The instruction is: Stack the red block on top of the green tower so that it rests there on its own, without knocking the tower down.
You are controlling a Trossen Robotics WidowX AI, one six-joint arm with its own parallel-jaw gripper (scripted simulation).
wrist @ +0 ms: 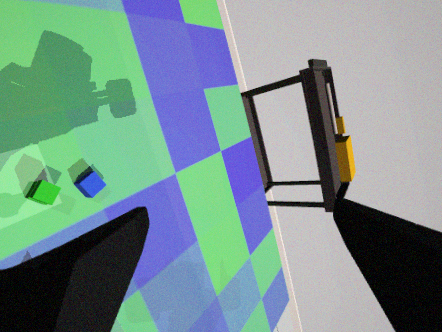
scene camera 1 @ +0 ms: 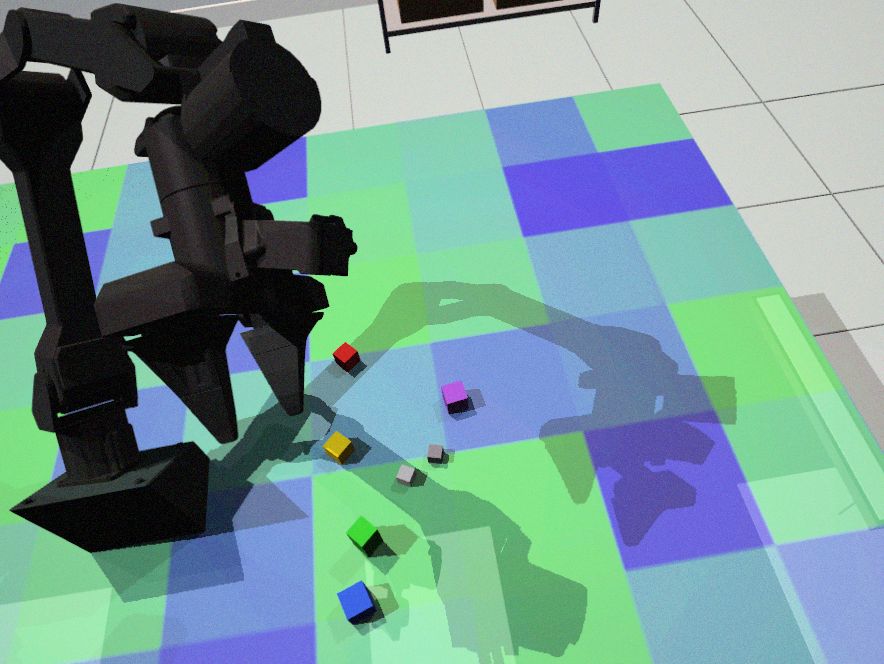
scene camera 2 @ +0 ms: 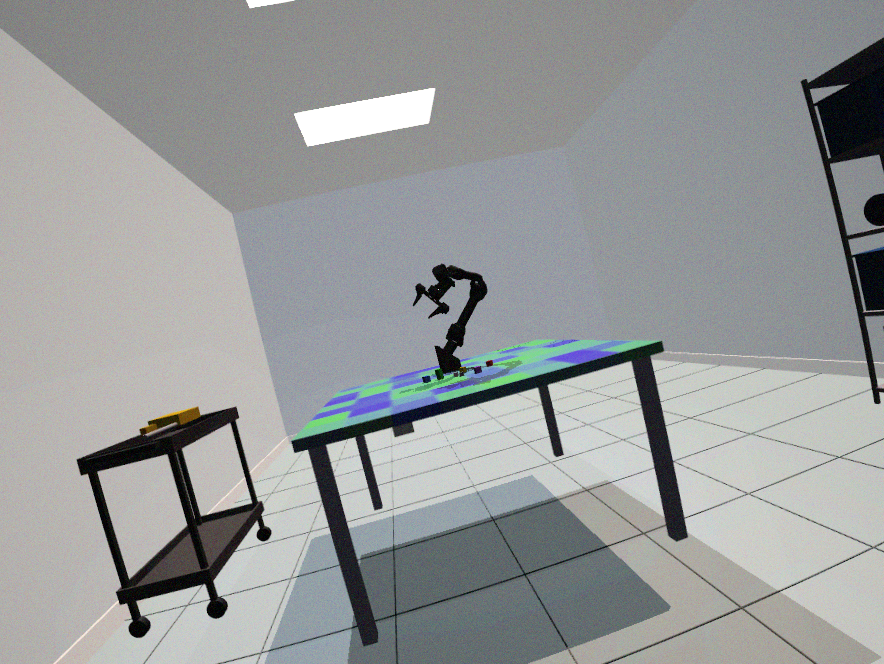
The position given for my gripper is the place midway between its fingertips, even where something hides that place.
Observation:
My gripper (scene camera 1: 266, 427) is open and holds nothing.
My gripper shows as well in the wrist view (wrist: 240, 212).

